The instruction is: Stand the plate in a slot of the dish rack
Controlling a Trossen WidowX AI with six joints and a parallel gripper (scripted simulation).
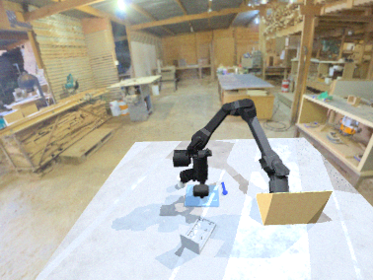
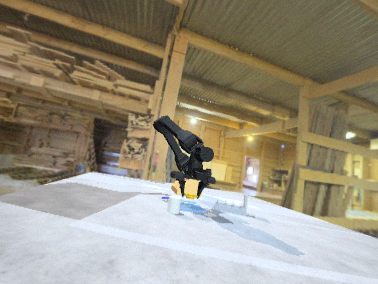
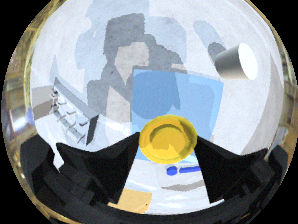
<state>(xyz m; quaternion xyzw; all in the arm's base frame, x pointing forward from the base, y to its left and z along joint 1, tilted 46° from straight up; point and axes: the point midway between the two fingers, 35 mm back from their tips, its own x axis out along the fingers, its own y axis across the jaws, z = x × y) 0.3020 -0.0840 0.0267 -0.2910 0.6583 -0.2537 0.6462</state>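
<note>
Now: the dish rack 190 mm to the left of my gripper tip and 10 mm below it. Also, from my gripper tip: plate: 10 mm above; then white cup: 110 mm ahead, 80 mm to the right, 10 mm below.
</note>
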